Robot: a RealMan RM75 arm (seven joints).
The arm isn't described. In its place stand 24 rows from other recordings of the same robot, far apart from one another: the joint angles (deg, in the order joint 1, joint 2, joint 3, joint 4, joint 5, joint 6, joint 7), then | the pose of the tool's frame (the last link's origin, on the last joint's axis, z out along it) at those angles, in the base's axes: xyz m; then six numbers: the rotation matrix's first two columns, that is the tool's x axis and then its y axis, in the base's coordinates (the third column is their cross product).
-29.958, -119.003, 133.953, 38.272, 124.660, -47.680, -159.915 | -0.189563 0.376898 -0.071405 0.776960 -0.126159 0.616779 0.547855 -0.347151 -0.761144
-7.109, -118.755, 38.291, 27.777, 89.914, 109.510, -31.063 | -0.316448 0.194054 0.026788 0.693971 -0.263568 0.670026 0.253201 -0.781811 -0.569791
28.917, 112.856, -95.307, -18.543, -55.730, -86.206, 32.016 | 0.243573 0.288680 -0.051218 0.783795 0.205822 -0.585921 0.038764 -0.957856 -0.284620
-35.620, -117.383, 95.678, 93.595, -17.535, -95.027, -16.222 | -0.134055 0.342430 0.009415 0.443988 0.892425 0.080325 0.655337 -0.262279 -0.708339
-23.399, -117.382, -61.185, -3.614, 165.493, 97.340, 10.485 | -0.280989 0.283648 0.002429 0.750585 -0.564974 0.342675 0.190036 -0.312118 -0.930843
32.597, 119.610, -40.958, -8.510, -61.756, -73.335, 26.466 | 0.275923 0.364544 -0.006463 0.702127 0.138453 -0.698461 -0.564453 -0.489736 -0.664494
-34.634, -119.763, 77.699, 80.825, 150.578, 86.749, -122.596 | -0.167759 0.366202 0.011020 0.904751 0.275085 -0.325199 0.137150 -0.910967 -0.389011
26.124, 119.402, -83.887, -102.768, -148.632, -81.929, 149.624 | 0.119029 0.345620 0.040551 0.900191 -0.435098 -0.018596 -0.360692 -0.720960 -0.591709
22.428, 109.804, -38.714, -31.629, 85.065, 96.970, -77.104 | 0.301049 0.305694 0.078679 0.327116 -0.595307 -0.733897 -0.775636 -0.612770 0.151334
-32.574, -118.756, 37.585, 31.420, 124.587, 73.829, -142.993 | -0.299855 0.344522 -0.021872 -0.130568 0.905988 0.402664 0.980774 0.058620 0.186133
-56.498, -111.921, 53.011, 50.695, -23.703, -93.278, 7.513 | -0.170753 0.426216 0.056962 0.189551 0.977898 0.088238 0.890265 -0.133268 -0.435508
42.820, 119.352, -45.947, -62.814, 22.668, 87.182, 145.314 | 0.230441 0.395876 0.054091 -0.480724 0.868260 0.122593 0.805244 0.381777 0.453683
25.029, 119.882, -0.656, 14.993, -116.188, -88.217, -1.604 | 0.243494 0.254749 -0.084661 0.674110 0.294799 -0.677251 -0.361750 -0.667640 -0.650688
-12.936, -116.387, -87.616, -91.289, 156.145, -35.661, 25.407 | -0.190297 0.379168 0.053246 0.910788 0.306951 0.276127 0.384514 -0.387022 -0.838071
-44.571, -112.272, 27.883, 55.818, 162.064, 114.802, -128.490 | -0.257114 0.338612 0.099280 0.444220 0.890234 -0.100761 0.877350 -0.455032 -0.152324
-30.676, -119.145, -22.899, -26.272, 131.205, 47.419, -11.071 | -0.235545 0.315067 -0.136148 0.742958 0.204019 0.637486 0.595924 -0.635290 -0.491203
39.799, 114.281, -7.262, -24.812, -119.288, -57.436, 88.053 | 0.323580 0.417237 0.065842 0.433217 -0.417788 -0.798609 -0.898776 -0.266383 -0.348198
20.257, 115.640, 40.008, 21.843, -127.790, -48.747, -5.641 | 0.341295 0.315758 -0.053361 0.829333 -0.182550 -0.528093 -0.558643 -0.252050 -0.790183
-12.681, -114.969, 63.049, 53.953, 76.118, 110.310, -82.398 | -0.224010 0.246942 0.058795 0.617175 0.149728 0.772449 0.183988 -0.981973 0.043337
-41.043, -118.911, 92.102, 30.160, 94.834, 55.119, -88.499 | -0.206566 0.357324 -0.115294 0.944706 0.298111 0.136602 0.317720 -0.935206 -0.156346
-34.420, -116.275, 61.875, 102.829, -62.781, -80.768, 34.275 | -0.044687 0.361272 0.124244 0.839966 0.221220 0.495499 0.451453 -0.791527 -0.411916
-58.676, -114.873, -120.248, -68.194, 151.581, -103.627, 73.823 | -0.090324 0.408620 0.058867 0.920755 -0.000011 -0.390141 -0.072919 -0.982383 -0.172067
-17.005, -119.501, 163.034, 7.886, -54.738, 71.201, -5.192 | -0.339014 0.249531 -0.071228 0.824501 0.056395 0.563043 0.521148 -0.463341 -0.716742
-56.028, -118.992, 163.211, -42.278, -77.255, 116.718, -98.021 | -0.135464 0.376330 0.151021 0.074906 -0.039493 0.996408 0.318482 -0.945936 -0.061434
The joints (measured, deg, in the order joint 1, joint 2, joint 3, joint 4, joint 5, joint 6, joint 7), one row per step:
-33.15, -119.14, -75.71, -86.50, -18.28, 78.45, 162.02
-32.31, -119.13, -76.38, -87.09, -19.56, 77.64, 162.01
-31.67, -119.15, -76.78, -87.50, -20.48, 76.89, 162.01
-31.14, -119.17, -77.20, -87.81, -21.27, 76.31, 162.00
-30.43, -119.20, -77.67, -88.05, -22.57, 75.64, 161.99
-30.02, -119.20, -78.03, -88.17, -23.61, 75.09, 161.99
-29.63, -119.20, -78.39, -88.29, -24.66, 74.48, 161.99
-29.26, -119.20, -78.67, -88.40, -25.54, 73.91, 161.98
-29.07, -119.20, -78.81, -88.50, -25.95, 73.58, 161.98
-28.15, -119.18, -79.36, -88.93, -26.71, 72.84, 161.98
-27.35, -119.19, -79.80, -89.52, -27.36, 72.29, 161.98
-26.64, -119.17, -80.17, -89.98, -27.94, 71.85, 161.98
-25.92, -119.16, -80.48, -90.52, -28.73, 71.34, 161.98
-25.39, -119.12, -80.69, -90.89, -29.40, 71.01, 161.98
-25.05, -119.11, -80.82, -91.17, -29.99, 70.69, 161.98
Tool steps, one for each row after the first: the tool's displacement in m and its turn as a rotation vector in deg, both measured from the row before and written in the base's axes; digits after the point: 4 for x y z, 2 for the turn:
0.0002, -0.0007, 0.0009, 0.32, -2.04, 0.45
0.0004, -0.0005, 0.0003, 0.26, -1.53, 0.22
0.0001, -0.0003, 0.0005, 0.26, -1.30, 0.29
-0.0004, -0.0011, -0.0001, 0.06, -1.76, 0.60
0.0003, -0.0005, -0.0001, 0.05, -1.35, 0.36
0.0005, -0.0003, 0.0000, 0.10, -1.39, 0.31
0.0004, -0.0003, 0.0000, 0.13, -1.20, 0.26
0.0004, 0.0000, 0.0001, 0.12, -0.61, 0.06
-0.0016, -0.0003, 0.0019, 0.64, -1.40, 0.54
-0.0005, -0.0006, 0.0019, 0.56, -1.24, 0.32
-0.0009, -0.0006, 0.0017, 0.45, -1.01, 0.35
0.0000, -0.0009, 0.0014, 0.38, -1.23, 0.25
-0.0002, -0.0008, 0.0010, 0.21, -0.91, 0.23
0.0006, -0.0006, 0.0005, 0.14, -0.80, 0.08

